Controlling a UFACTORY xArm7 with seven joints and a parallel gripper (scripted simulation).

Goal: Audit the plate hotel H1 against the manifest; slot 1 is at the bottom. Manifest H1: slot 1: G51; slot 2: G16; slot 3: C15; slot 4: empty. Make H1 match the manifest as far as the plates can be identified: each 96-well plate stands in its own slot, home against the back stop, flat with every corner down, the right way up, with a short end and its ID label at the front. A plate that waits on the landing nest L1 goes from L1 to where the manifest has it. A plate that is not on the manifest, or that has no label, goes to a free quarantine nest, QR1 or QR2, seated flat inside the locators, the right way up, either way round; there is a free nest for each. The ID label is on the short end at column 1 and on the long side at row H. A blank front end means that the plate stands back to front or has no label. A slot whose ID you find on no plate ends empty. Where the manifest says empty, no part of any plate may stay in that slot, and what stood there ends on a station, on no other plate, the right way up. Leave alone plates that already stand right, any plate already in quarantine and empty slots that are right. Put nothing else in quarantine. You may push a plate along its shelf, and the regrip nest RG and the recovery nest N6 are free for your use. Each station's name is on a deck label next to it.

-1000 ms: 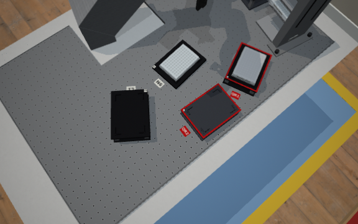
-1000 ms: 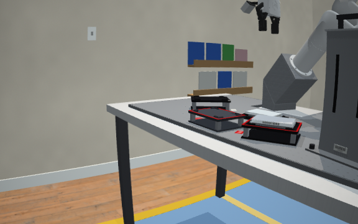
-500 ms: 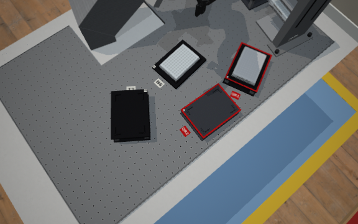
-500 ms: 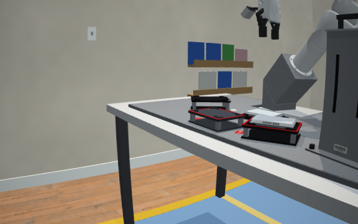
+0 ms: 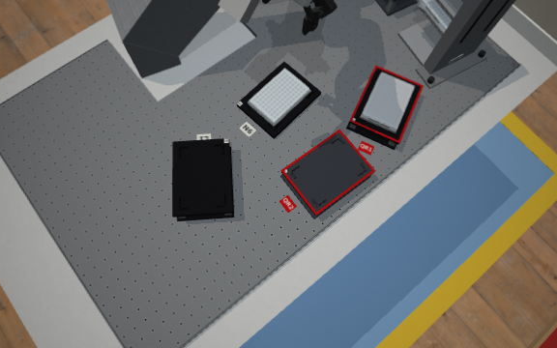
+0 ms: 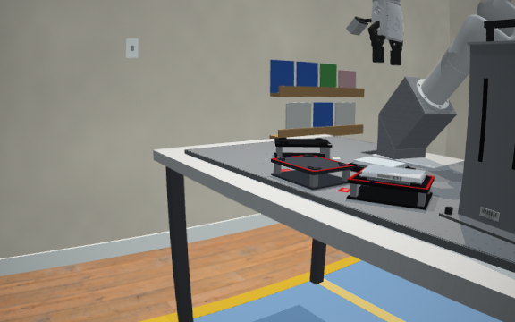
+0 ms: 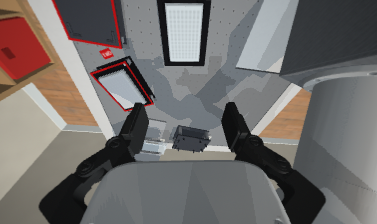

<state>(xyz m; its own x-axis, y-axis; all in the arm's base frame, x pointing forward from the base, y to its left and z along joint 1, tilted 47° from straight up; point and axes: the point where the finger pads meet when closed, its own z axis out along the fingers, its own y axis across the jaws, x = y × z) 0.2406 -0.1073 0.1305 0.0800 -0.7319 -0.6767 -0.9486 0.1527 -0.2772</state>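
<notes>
Now: the black nest N6 10 mm to the right of my hand and 290 mm below it. From my hand the other things lie so: quarantine nest QR2: 210 mm ahead, 60 mm to the right, 260 mm below; N6 deck label: 10 mm ahead, 120 mm to the right, 290 mm below; A1 mark: 50 mm behind, 90 mm to the right, 280 mm below.
</notes>
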